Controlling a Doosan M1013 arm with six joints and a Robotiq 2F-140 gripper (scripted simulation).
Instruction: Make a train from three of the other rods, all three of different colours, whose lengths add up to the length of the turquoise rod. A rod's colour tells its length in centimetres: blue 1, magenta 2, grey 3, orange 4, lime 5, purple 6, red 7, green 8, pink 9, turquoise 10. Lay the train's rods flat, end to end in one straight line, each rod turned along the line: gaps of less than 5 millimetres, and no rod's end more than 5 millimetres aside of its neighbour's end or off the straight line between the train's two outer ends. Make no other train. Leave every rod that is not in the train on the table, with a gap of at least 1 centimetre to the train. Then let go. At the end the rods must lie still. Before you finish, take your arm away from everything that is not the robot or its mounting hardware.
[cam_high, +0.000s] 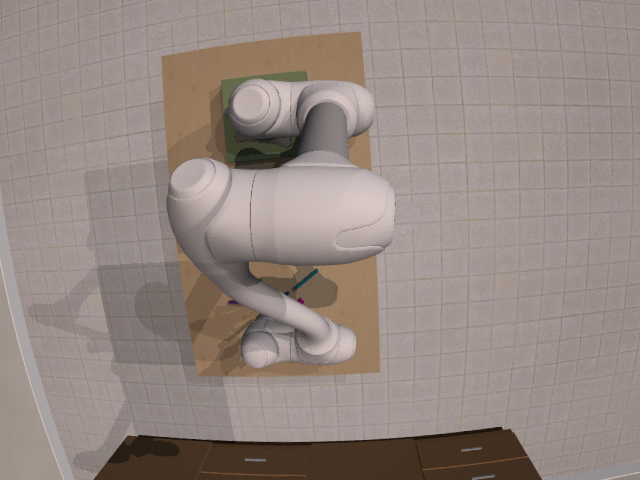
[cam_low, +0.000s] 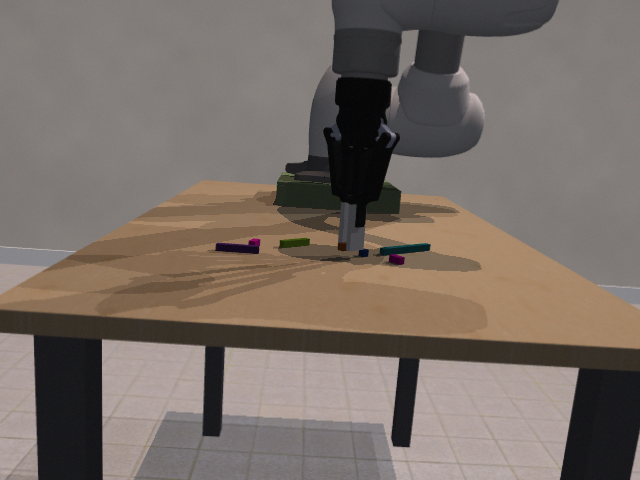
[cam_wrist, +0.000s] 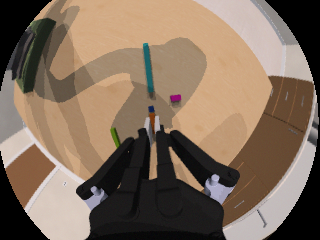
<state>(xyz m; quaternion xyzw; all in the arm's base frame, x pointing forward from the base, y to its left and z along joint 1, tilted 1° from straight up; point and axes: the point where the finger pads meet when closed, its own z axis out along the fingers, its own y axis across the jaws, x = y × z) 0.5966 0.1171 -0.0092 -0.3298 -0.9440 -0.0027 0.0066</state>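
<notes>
My gripper is now 3 cm above the orange rod. From my hand the other things lie so: blue rod 2 cm behind, 2 cm to the left, 4 cm below; lime rod 4 cm behind, 9 cm to the right, 4 cm below; turquoise rod 8 cm behind, 8 cm to the left, 4 cm below.
</notes>
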